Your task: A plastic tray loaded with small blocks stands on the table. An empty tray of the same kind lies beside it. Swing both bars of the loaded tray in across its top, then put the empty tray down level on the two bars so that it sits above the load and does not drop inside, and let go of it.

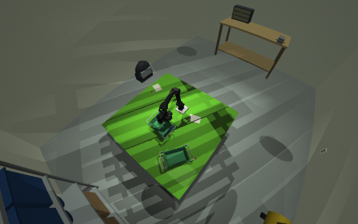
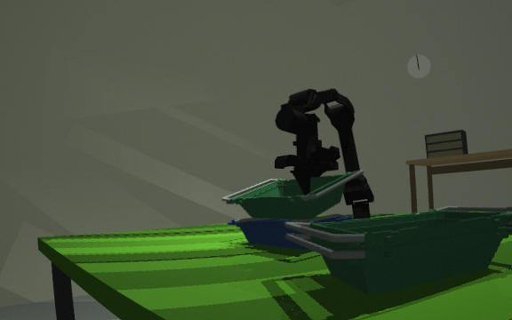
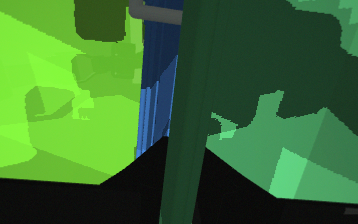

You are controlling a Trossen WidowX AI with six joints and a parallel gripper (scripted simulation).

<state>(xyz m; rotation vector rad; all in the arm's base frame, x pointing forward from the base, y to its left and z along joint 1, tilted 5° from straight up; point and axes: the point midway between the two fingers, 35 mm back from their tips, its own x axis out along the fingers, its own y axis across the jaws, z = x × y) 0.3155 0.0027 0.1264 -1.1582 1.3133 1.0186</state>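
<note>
Now: the green plastic tray 70 mm ahead of my gripper tip, 10 mm to the right of it and 10 mm above it. From my gripper tip the other things lie so: small red block: 140 mm ahead, 510 mm to the left, 100 mm below.
</note>
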